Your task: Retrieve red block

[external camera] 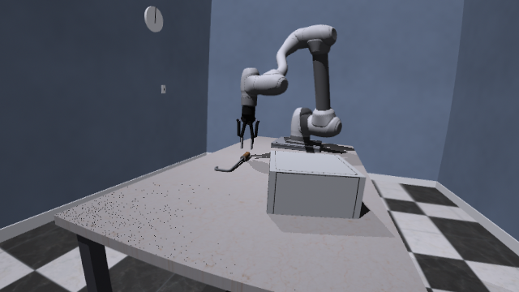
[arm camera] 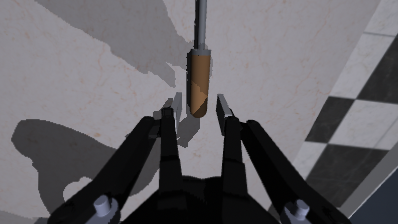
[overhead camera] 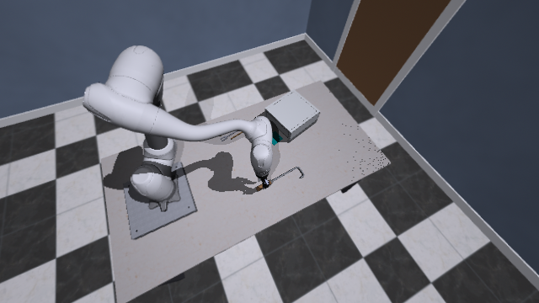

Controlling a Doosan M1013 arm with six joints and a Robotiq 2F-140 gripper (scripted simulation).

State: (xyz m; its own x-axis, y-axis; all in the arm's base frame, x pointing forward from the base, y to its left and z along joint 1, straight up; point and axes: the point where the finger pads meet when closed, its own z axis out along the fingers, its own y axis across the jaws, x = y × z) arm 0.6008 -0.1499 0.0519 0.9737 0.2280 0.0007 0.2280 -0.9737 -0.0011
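Now: hand 13 cm short of the hook tool, 1 cm to the left of it and 8 cm above it. Also, from my hand: teal square 20 cm ahead, 34 cm to the left, 9 cm below; thin brown stick 3 cm behind, 46 cm to the left, 9 cm below; grey forked tool 11 cm behind, 47 cm to the left, 9 cm below.
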